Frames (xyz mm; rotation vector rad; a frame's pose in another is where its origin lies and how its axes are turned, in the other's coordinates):
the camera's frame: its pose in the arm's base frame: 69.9 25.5 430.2 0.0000 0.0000 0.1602
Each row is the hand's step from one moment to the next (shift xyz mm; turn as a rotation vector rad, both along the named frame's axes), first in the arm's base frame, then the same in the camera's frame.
Working: the arm's base frame: its pose in the camera's frame: -73.1 -14.0 -430.2 0.0000 0.0000 -0.1602

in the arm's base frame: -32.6 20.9 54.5 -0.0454 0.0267 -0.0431
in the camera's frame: -28.8 25.8 54.5 -0.0406 0.0336 -0.0431
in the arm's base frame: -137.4 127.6 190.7 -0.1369 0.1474 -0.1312
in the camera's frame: -115.3 147.9 190.7 -0.1116 0.1674 -0.1312
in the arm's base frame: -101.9 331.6 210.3 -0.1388 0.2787 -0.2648
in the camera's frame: -47.7 343.6 210.3 -0.0926 0.2973 -0.2648
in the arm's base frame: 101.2 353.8 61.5 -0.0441 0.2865 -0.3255
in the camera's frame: 156.3 333.1 61.5 0.0022 0.2899 -0.3255
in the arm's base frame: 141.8 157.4 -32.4 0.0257 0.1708 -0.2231
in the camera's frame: 165.1 132.8 -32.4 0.0526 0.1645 -0.2231
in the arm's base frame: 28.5 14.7 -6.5 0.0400 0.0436 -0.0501
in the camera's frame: 30.5 10.0 -6.5 0.0464 0.0367 -0.0501
